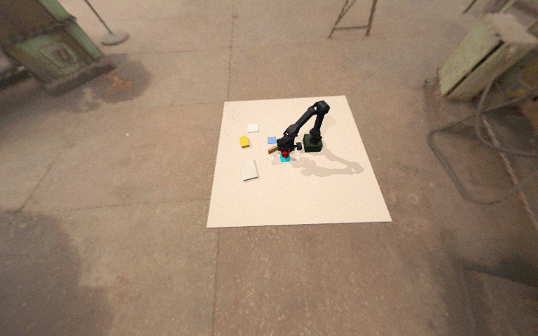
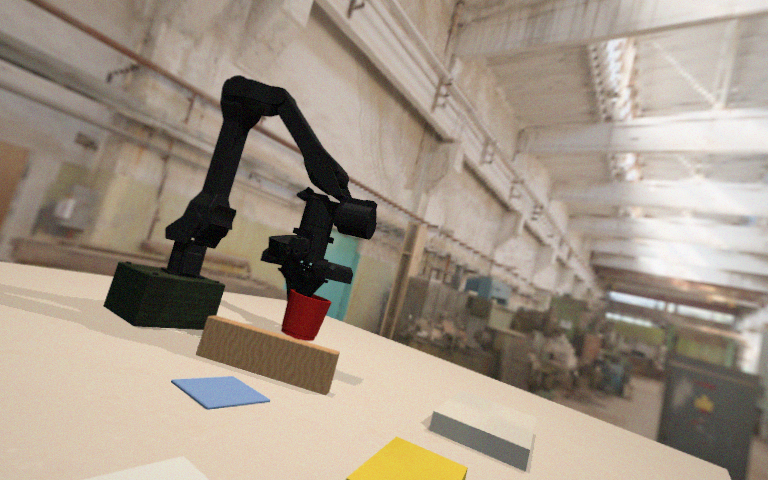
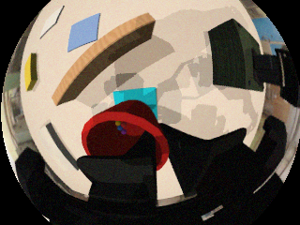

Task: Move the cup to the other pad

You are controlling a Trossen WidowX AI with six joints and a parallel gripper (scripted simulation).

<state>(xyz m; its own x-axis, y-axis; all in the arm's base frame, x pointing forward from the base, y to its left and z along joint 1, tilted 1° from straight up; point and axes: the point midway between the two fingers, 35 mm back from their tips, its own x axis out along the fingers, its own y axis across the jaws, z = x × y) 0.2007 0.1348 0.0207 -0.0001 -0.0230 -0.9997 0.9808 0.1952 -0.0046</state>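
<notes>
The cyan pad is 3 cm ahead of my gripper tip and 9 cm below it. From my gripper tip the other things lie so: grey slab 31 cm ahead, 17 cm to the left, 6 cm below; red cup 3 cm ahead, 1 cm to the left; wooden block 10 cm ahead, 8 cm to the right, 6 cm below.
</notes>
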